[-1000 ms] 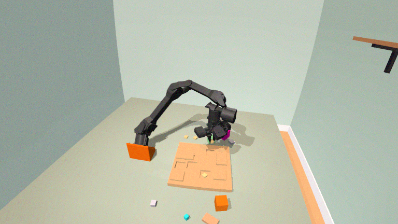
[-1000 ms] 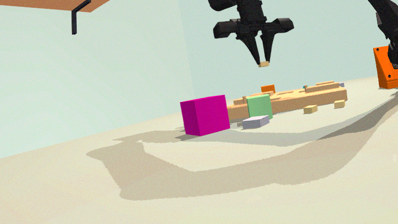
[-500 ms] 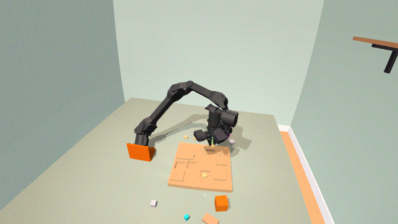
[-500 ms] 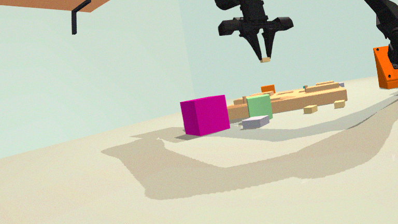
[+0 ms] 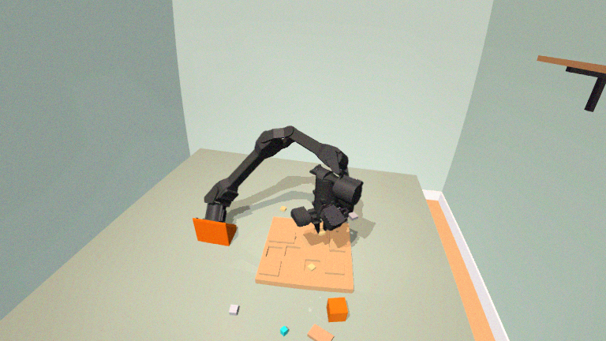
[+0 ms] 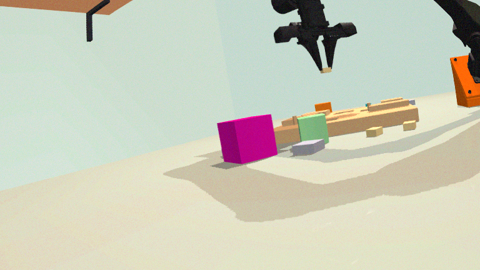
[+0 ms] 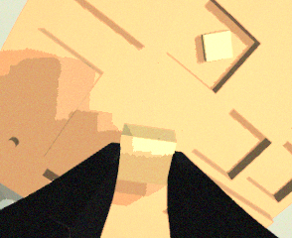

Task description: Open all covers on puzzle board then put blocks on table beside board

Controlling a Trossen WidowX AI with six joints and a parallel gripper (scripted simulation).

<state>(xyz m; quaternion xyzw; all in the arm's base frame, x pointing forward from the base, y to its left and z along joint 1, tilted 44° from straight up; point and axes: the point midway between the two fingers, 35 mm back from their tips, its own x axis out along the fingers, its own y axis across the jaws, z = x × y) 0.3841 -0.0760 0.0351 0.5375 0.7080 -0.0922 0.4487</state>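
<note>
The tan puzzle board lies 40 mm behind my gripper tip, 10 mm to the right of it and 100 mm below it. Round my gripper tip: tan piece: 30 mm ahead, 280 mm to the right, 110 mm below; then orange cube: 70 mm ahead, 200 mm to the right, 100 mm below; then green block: 10 mm behind, 220 mm to the left, 100 mm below.
</note>
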